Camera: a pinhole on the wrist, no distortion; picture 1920 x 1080 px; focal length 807.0 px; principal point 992.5 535.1 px. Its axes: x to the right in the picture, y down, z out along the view. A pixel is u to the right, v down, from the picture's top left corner.
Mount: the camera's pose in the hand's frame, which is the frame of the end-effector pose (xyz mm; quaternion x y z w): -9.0 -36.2 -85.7 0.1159 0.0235 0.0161 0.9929
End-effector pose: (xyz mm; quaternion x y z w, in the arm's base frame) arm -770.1 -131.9 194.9 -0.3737 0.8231 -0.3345 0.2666
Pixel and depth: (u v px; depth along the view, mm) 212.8 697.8 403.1
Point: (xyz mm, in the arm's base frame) -287.1 17.4 98.1
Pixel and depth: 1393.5 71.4 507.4
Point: -516.5 -678.7 253.9
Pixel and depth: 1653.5 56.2 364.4
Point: -670.2 -611.1 244.4
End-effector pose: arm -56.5 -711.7 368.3 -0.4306 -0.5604 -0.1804 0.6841
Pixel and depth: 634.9 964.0 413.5
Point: -284.6 -414.0 176.2
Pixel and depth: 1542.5 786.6 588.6
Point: -225.3 -196.2 744.1
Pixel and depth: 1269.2 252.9 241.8
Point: -231.2 -687.3 515.9
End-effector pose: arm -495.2 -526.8 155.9 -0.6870 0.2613 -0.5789 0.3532
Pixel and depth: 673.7 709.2 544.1
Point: -66.6 -252.5 38.9
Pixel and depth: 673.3 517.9 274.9
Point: -339.5 -346.6 163.7
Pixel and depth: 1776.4 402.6 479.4
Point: -77.0 -708.5 584.6
